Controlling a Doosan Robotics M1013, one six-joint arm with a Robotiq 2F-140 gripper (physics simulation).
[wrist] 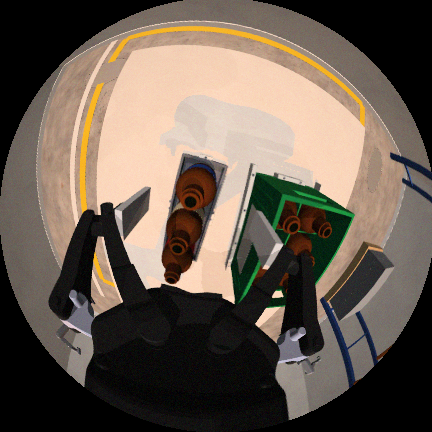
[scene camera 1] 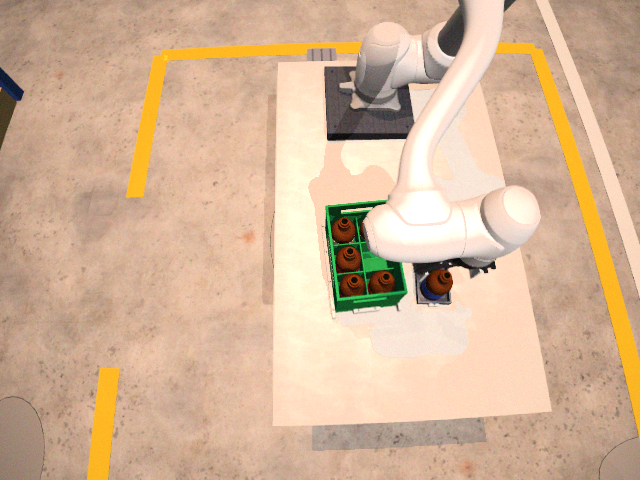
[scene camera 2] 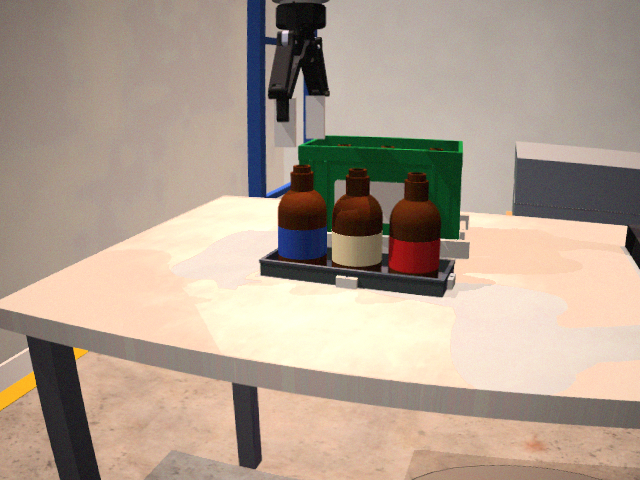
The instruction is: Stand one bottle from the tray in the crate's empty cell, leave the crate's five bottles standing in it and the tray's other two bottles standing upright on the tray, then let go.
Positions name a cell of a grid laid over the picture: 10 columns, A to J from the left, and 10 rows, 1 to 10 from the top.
Observation:
I see my gripper (scene camera 2: E3), a blue-labelled brown bottle (scene camera 2: E5), a cream-labelled bottle (scene camera 2: F5), a red-labelled bottle (scene camera 2: G5) and a red-labelled bottle (wrist: H6).
The blue-labelled brown bottle shows as well in the wrist view (wrist: E5) and in scene camera 1 (scene camera 1: G6). My gripper shows as well in the wrist view (wrist: E5) and in scene camera 1 (scene camera 1: G6).

